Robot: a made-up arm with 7 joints. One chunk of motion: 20 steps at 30 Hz.
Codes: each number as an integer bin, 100 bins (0 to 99) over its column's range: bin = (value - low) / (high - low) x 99, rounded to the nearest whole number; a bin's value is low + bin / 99 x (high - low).
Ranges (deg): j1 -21..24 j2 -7..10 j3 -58..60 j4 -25..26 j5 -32..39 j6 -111..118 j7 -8..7
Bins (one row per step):
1: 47 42 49 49 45 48 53
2: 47 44 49 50 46 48 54
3: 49 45 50 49 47 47 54
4: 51 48 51 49 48 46 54
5: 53 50 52 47 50 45 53
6: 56 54 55 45 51 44 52
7: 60 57 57 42 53 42 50
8: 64 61 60 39 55 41 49
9: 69 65 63 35 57 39 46
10: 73 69 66 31 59 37 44
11: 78 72 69 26 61 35 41
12: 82 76 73 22 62 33 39
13: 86 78 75 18 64 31 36
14: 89 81 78 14 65 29 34
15: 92 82 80 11 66 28 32
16: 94 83 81 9 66 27 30
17: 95 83 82 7 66 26 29
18: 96 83 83 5 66 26 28
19: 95 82 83 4 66 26 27
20: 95 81 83 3 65 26 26
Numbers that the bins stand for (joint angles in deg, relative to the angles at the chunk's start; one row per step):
1: 0.36 0.21 0.40 0.24 0.27 0.03 0.03
2: 0.36 0.56 0.40 0.76 0.99 0.03 0.18
3: 1.27 0.73 1.60 0.24 1.71 -2.28 0.18
4: 2.18 1.24 2.79 0.24 2.42 -4.60 0.18
5: 3.09 1.59 3.98 -0.79 3.86 -6.91 0.03
6: 4.45 2.27 7.56 -1.82 4.58 -9.22 -0.12
7: 6.27 2.79 9.94 -3.36 6.01 -13.85 -0.42
8: 8.09 3.47 13.52 -4.91 7.44 -16.16 -0.58
9: 10.36 4.16 17.09 -6.97 8.88 -20.79 -1.03
10: 12.18 4.85 20.67 -9.03 10.31 -25.41 -1.33
11: 14.45 5.36 24.24 -11.61 11.75 -30.04 -1.79
12: 16.27 6.05 29.01 -13.67 12.46 -34.67 -2.09
13: 18.09 6.39 31.39 -15.73 13.90 -39.29 -2.55
14: 19.45 6.91 34.97 -17.79 14.62 -43.92 -2.85
15: 20.82 7.08 37.35 -19.33 15.33 -46.23 -3.15
16: 21.73 7.25 38.55 -20.36 15.33 -48.55 -3.45
17: 22.18 7.25 39.74 -21.39 15.33 -50.86 -3.61
18: 22.64 7.25 40.93 -22.42 15.33 -50.86 -3.76
19: 22.18 7.08 40.93 -22.94 15.33 -50.86 -3.91
20: 22.18 6.91 40.93 -23.45 14.62 -50.86 -4.06

